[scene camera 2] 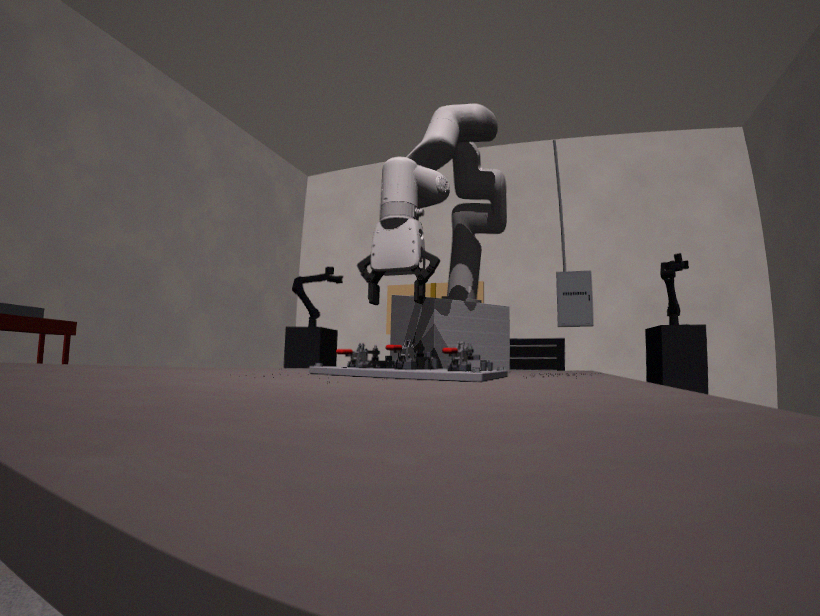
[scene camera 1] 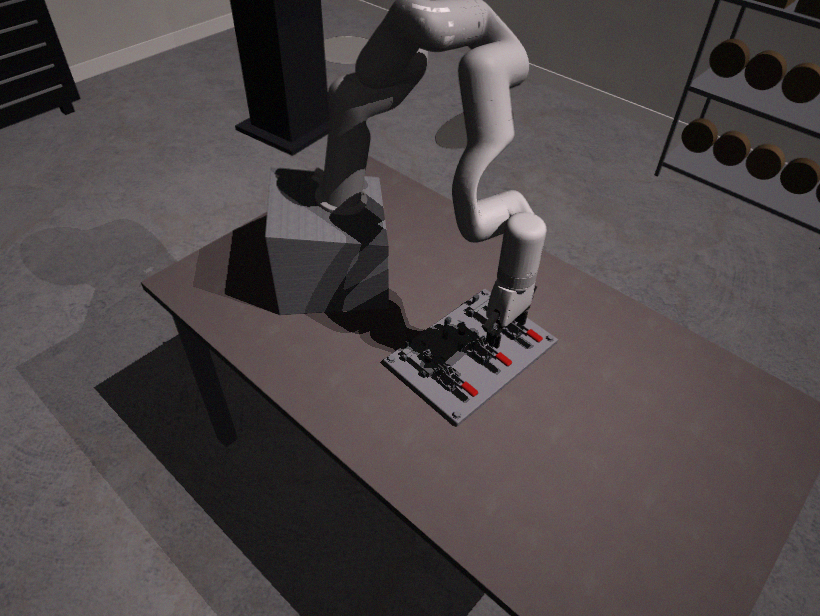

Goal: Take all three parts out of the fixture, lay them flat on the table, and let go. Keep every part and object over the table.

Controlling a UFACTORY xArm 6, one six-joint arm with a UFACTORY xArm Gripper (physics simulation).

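Frame: origin at the arm's base, x ahead, y right, z down, level; metres.
Seen in the pictures: gripper, fingertip midpoint: (scene camera 2: 395,303) (scene camera 1: 505,332); arm's base at its link origin: (scene camera 2: 461,301) (scene camera 1: 340,199).
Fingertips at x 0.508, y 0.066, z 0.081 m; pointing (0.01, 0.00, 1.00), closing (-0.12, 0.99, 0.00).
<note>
Offsets run from my fingertips to a thing's middle. "spot": to the spot under its first point. Level surfaces: height alone.
The fixture @[dx -0.079, dy -0.017, dz +0.132 m] (scene camera 1: 489,385) (scene camera 2: 397,374) is a light grey plate lying on the table @[dz +0.140 m] (scene camera 1: 596,464) (scene camera 2: 397,477). It bears three dark clamps in a row, with a near red handle (scene camera 1: 469,388) (scene camera 2: 450,350), a middle red handle @[spot: dx +0.008, dy +0.002, dz +0.078 m] (scene camera 1: 503,358) (scene camera 2: 393,346) and a far red handle (scene camera 1: 534,335) (scene camera 2: 344,351). The three parts cannot be told apart from the dark clamps, and the arm's shadow covers much of the plate. My gripper (scene camera 1: 509,330) (scene camera 2: 397,302) is open and empty. It points down, above the fixture's middle and far clamps, clear of them.
The grey pedestal (scene camera 1: 324,271) (scene camera 2: 473,331) under the arm stands on the table behind the fixture. The table's near left edge runs diagonally in scene camera 1. A shelf rack (scene camera 1: 674,132) and a black column (scene camera 1: 268,72) stand on the floor beyond the table.
</note>
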